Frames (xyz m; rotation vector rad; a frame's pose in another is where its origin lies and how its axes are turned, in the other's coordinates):
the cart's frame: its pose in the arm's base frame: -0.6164 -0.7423 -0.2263 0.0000 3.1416 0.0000
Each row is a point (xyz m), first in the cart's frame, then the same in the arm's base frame.
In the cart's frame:
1: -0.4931 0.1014 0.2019
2: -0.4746 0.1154 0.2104
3: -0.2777 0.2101 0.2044
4: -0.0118 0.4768 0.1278
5: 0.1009 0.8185 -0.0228
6: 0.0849 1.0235 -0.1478
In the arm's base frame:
1: -0.1233 -0.6409 -0.4282
2: -0.1418 -0.6269 -0.4367
3: -0.3387 -0.5322 -0.4307
4: -0.6046 -0.2655 -0.3541
5: -0.7173 0.0762 -0.2035
6: -0.7013 0.2812 -0.0785

